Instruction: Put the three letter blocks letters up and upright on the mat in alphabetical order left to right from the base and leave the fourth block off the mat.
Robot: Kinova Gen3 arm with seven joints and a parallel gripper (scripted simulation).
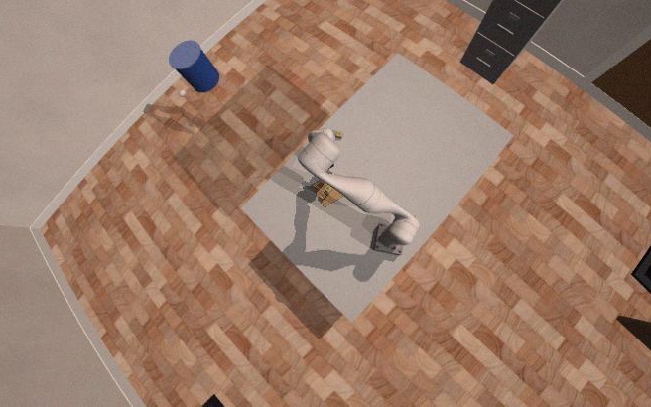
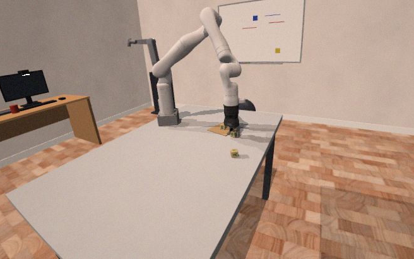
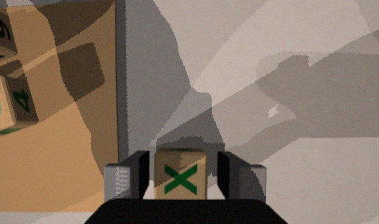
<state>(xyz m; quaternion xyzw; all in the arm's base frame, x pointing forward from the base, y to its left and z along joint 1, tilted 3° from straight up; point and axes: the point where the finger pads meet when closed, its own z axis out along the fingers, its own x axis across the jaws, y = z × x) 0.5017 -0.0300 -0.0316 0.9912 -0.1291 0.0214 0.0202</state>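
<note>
My hand is 1 cm above the X block. From my hand the other things lie so: tan mat: 10 cm behind, 7 cm to the left, 2 cm below.
</note>
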